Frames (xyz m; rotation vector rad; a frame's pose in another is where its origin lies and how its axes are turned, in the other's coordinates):
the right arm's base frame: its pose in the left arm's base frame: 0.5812 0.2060 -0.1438 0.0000 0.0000 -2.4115
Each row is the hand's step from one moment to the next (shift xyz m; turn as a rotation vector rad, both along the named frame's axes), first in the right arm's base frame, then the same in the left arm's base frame.
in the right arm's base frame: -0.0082 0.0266 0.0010 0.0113 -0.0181 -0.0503
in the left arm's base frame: 0.0239 -0.0144 0.0010 -0.0205 0.0060 -0.0503
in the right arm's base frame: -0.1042 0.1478 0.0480 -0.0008 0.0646 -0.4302
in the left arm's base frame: 0.1762 -0.0406 0.0480 0.0437 -0.0476 -0.4302
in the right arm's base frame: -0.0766 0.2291 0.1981 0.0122 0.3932 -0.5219
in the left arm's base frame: 0.2099 -0.1196 0.1981 0.2531 -0.3011 -0.5219
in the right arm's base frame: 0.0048 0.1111 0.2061 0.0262 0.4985 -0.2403
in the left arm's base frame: 0.0705 -0.0860 0.2061 0.3129 -0.3889 -0.2403
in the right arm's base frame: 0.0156 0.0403 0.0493 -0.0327 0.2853 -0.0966
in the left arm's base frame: 0.0153 -0.0404 0.0493 0.2146 -0.1908 -0.0966
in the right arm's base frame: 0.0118 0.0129 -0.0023 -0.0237 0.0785 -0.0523
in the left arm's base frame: -0.0002 -0.0175 -0.0023 0.0700 -0.0427 -0.0523
